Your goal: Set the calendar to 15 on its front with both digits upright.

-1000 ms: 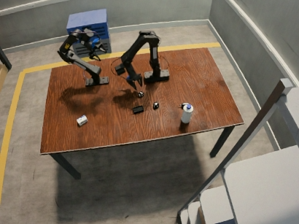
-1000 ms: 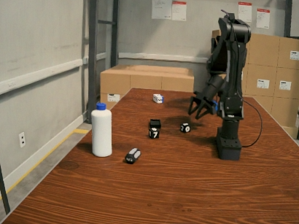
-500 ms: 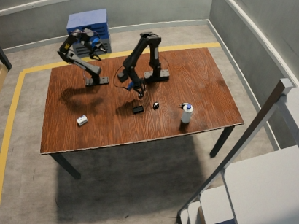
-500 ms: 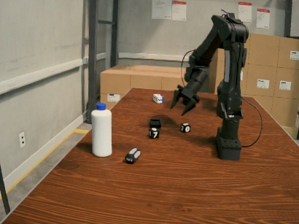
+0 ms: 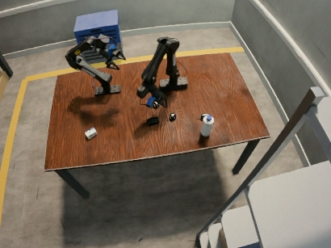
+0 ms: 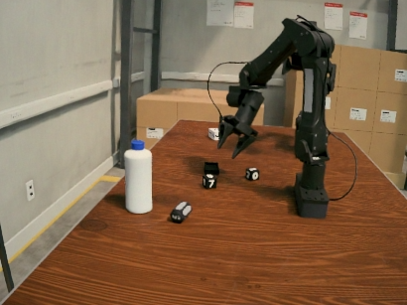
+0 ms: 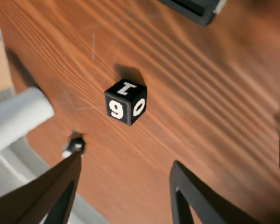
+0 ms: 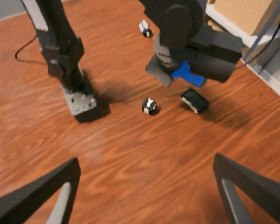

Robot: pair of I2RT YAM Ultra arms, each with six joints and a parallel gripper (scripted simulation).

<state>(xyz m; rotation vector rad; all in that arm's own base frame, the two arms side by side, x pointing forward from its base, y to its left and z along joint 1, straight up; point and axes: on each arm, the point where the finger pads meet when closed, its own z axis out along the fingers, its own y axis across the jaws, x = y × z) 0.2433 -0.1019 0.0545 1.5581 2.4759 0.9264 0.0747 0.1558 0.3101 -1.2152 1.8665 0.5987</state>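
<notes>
The black calendar tray is 60 mm ahead of my left hand, 80 mm to the right of it and 80 mm below it. From my left hand the other things lie so: white bottle: 170 mm ahead, 260 mm to the left, 10 mm below.
</notes>
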